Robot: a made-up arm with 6 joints.
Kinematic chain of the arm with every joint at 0, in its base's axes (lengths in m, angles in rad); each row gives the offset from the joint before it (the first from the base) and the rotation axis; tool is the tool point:
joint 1: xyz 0 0 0.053 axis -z
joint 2: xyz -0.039 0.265 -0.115 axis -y
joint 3: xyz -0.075 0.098 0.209 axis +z
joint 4: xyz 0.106 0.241 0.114 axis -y
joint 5: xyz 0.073 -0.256 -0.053 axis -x
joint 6: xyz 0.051 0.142 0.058 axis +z
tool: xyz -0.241 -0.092 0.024
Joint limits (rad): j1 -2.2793..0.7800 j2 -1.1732..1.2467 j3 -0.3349..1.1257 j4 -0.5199..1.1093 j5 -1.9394..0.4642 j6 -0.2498..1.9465
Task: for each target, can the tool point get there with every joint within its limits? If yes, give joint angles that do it. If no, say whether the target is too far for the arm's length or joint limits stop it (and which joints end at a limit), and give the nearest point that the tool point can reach.
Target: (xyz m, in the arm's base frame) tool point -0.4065 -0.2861 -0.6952
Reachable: no: joint limits stop it (at a limit: joint 1, joint 2, joint 5, joint 6) | nearest point -0.4414 -0.1469 -0.2765 | short by 0.443 m
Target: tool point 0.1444 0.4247 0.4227
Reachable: yes | joints 0.3687 0.2187 0.9934 0.8612 0.0835 1.3429
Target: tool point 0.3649 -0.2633 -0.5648
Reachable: no: joint limits stop it (at a limit: joint 1, joint 2, joint 5, joint 6) | nearest point 0.3921 -0.1066 -0.2528 | short by 0.350 m
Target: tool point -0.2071 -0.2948 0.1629
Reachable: yes | joints -1.8670 0.9205 0.3309 0.6826 -0.6951 0.5996
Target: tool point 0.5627 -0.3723 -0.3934
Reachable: no: joint limits stop it (at a limit: joint 1, joint 2, joint 5, joint 6) | nearest point 0.4967 -0.1787 -0.1920 | short by 0.287 m
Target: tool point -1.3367 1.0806 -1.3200
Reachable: no: too far | nearest point -0.5584 0.4514 -0.1954 | short by 1.505 m
